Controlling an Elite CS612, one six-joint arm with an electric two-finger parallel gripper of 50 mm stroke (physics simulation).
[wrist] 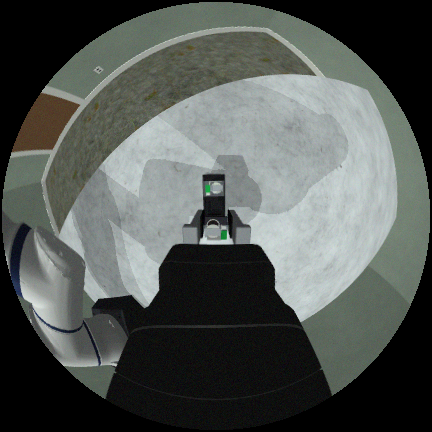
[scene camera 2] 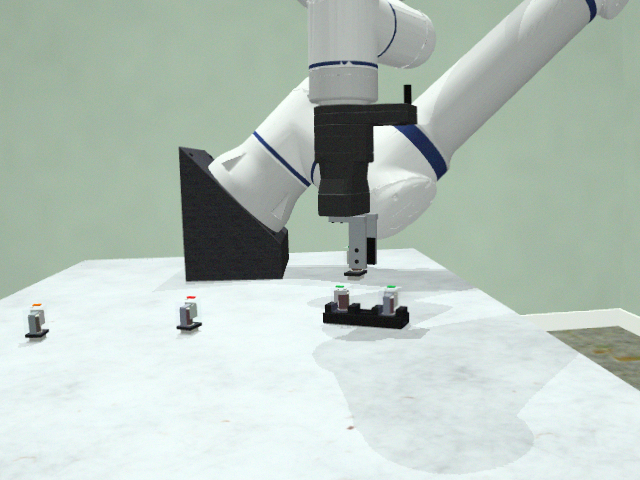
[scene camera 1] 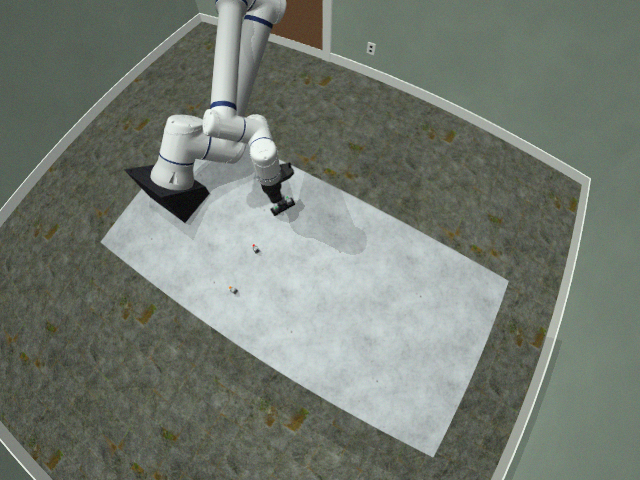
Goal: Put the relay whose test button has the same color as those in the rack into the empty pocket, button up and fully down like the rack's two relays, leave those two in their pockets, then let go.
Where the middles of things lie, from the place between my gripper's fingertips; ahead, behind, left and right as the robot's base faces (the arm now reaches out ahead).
Scene:
Right now the black rack (scene camera 2: pixel 356 317) is 6 cm below my hand. From my hand the other things lie so: red-button relay (scene camera 2: pixel 188 314) 1 cm ahead, 22 cm to the right, 5 cm below.

